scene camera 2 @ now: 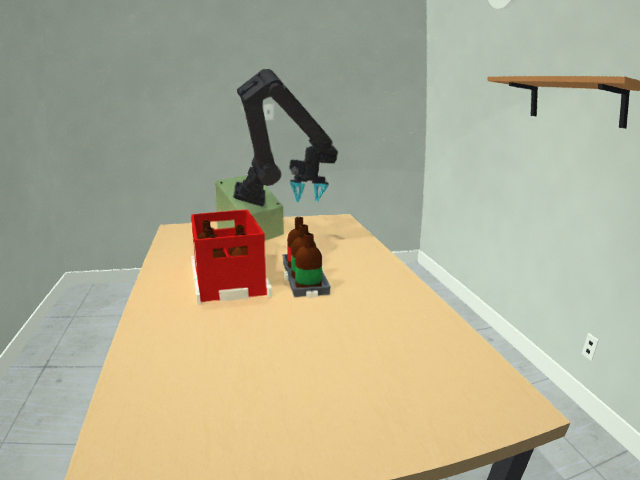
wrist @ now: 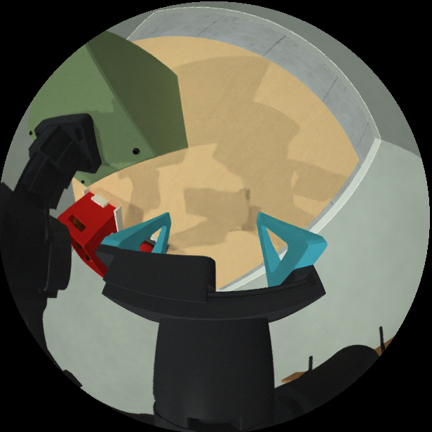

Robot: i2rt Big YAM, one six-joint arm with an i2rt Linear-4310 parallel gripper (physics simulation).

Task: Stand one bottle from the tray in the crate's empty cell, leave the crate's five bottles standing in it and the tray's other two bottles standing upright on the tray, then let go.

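Places are measured from the arm's base along level axes (x left, y up, z ahead), in metres.
Pixels of known places: gripper, fingertip midpoint: [scene camera 2: 307, 201]; arm's base, origin of the base link: [scene camera 2: 248, 195].
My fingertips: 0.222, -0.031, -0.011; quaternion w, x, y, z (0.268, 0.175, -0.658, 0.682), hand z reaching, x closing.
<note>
Ahead of a thing's pixels: the offset from my fingertips to its top centre, as dx, dy, dz. "spot": to the spot under its first point. Level surfaces: height alone.
My gripper [scene camera 2: 308, 199] [wrist: 213, 216] is open and empty, its teal fingers wide apart, pointing down above the far end of the table, higher than the bottles. Three brown bottles stand upright in a row on the dark tray {spot: -0.025, -0.118, +0.555} [scene camera 2: 311, 291]: the near bottle {-0.029, +0.027, +0.500} [scene camera 2: 308, 262] and the middle one have green labels, the far bottle {-0.047, +0.027, +0.332} [scene camera 2: 292, 240] has a red label. The red crate {-0.268, +0.042, +0.426} [scene camera 2: 232, 276] [wrist: 92, 215] stands left of the tray. Several brown bottle necks show in it; its walls hide the cells, and I cannot tell which is empty. In the wrist view the gripper mostly hides the tray.
White brackets {spot: -0.236, -0.116, +0.570} [scene camera 2: 233, 294] sit around the crate's foot. The arm's green base block [scene camera 2: 270, 221] [wrist: 155, 100] stands behind the crate at the far end of the wooden table {dy -0.133} [scene camera 2: 310, 372] [wrist: 225, 65]. A wooden shelf [scene camera 2: 563, 81] is on the right wall.
</note>
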